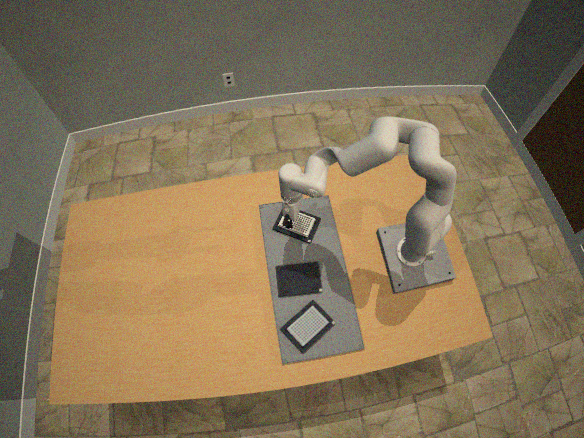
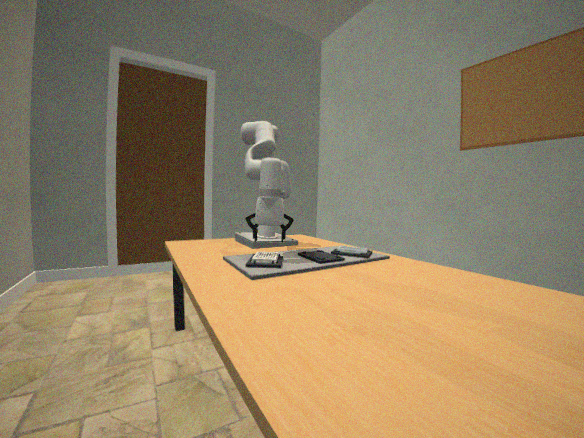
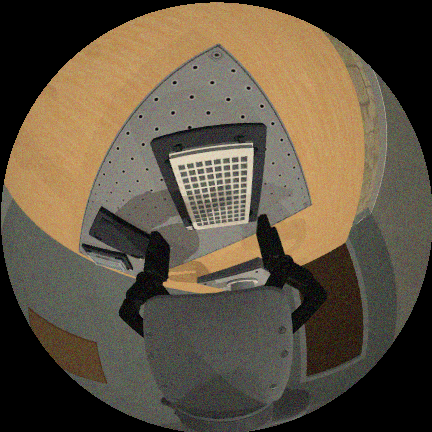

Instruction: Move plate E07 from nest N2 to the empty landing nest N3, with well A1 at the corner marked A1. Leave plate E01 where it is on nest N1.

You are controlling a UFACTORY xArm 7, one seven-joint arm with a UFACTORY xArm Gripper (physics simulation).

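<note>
The cream plate [image 1: 304,225] [image 2: 266,256] [image 3: 215,185] sits in a dark nest [image 3: 207,135] at one end of the grey board. The empty dark nest [image 1: 299,279] [image 2: 321,256] [image 3: 120,232] is in the middle, with a small white mark [image 1: 320,290] at one corner. A light grey plate [image 1: 308,326] [image 2: 352,250] [image 3: 106,261] sits in a turned nest at the other end. Plate and nest labels are not legible. My gripper [image 1: 288,221] [image 2: 269,240] [image 3: 208,231] is wide open and empty, above the cream plate, its fingertips apart from it.
The grey perforated board [image 1: 340,300] [image 2: 260,272] [image 3: 200,107] lies on the wooden table [image 1: 165,290] [image 2: 380,320] [image 3: 65,130]. The arm's base plate [image 1: 390,270] [image 2: 245,241] stands beside the board. Arm shadows fall across the board and table.
</note>
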